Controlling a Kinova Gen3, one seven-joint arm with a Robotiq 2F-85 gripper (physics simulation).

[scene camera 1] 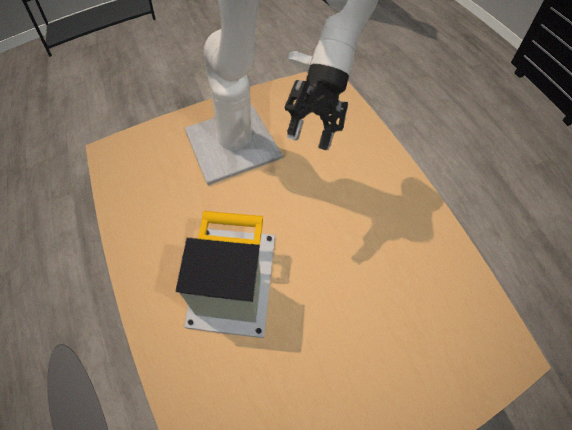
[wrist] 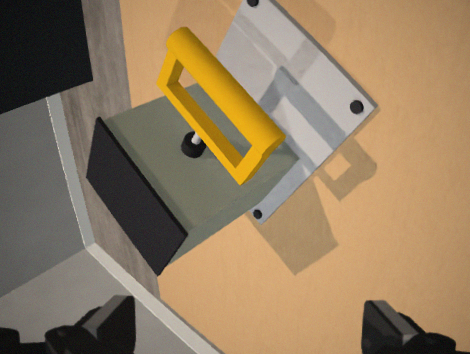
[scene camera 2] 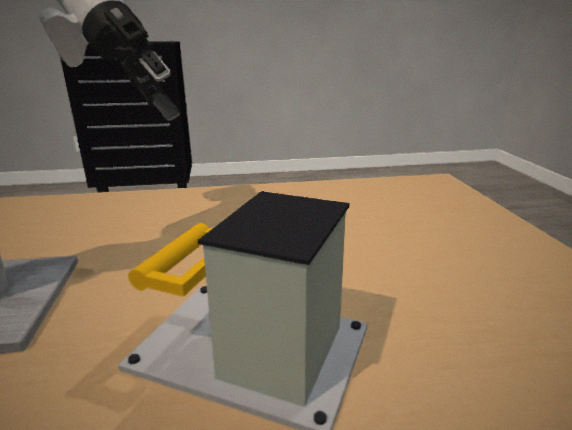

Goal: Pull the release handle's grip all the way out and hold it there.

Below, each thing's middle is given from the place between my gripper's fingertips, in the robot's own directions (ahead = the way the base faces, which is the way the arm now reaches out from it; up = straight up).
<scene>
Right now the light grey plate [scene camera 2: 178, 353] is 25 cm below my hand, 21 cm to the right of it and 7 cm ahead of it.
</scene>
